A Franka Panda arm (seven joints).
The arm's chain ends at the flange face. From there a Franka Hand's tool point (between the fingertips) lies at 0.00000 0.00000 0.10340 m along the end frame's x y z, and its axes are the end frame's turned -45 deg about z.
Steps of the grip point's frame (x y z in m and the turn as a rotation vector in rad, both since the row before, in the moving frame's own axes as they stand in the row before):
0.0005 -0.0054 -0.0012 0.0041 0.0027 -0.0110
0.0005 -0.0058 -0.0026 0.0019 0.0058 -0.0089
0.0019 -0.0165 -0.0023 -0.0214 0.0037 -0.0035
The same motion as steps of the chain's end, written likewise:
-0.0034 -0.0037 -0.0012 0.0048 -0.0010 -0.0110
-0.0040 -0.0039 -0.0026 0.0054 0.0028 -0.0089
-0.0122 -0.0143 -0.0023 -0.0125 0.0177 -0.0035

